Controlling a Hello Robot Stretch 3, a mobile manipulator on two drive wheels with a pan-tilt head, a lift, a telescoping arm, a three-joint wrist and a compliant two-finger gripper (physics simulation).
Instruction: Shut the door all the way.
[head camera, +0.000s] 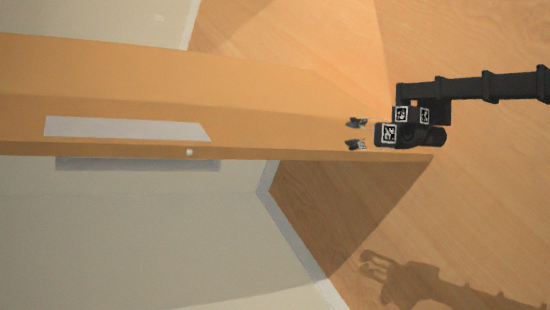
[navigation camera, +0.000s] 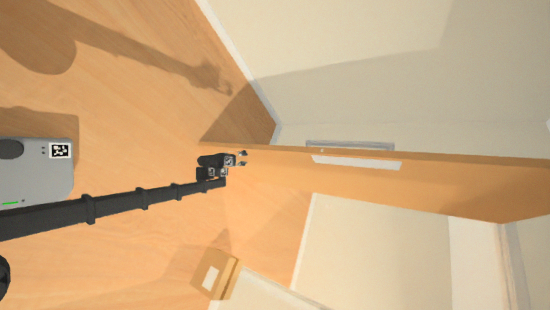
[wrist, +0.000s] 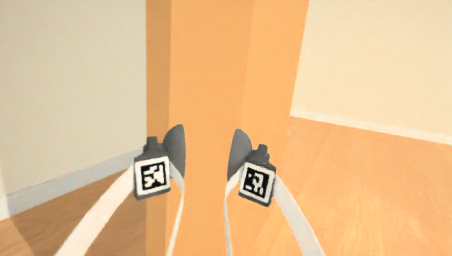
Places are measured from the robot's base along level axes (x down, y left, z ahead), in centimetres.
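Where they show: gripper, between the fingertips: (head camera: 347, 133) (navigation camera: 246, 158); robot's base, origin of its link: (navigation camera: 8, 148).
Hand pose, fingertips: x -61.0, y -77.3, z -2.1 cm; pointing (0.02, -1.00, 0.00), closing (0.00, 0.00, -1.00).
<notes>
Each offset is from my fingertips to the top centre of the thing. "pt": to the spot under its first point.
The orange wooden door (head camera: 260, 132) (navigation camera: 350, 185) (wrist: 210, 65) stands open, seen steeply from above in the head and navigation views. Its free end is near my gripper. A pale strip @[pt dx -53.8, dy -17.1, dz +1.5 cm] (head camera: 125, 128) (navigation camera: 357, 163) is on its broad face, and a grey bar handle @[pt dx -49.8, dy -20.3, dz +10.2 cm] (head camera: 137, 164) (navigation camera: 350, 145) shows beyond its narrow edge. My gripper (head camera: 356, 133) (navigation camera: 242, 158) (wrist: 208, 145) is open, with its fingertips toward the door near the free end. In the wrist view the door fills the gap between the fingers. Whether they touch it I cannot tell.
Cream walls (head camera: 125, 225) (navigation camera: 360, 85) (wrist: 65, 75) with pale skirting meet in a corner on the handle side. Another wall (navigation camera: 370, 250) stands on the other side. A small wooden block-like object @[dx +33.1, dy -23.1, dz -104.1 cm] (navigation camera: 215, 275) shows low in the navigation view. My grey base (navigation camera: 40, 175) is at the left.
</notes>
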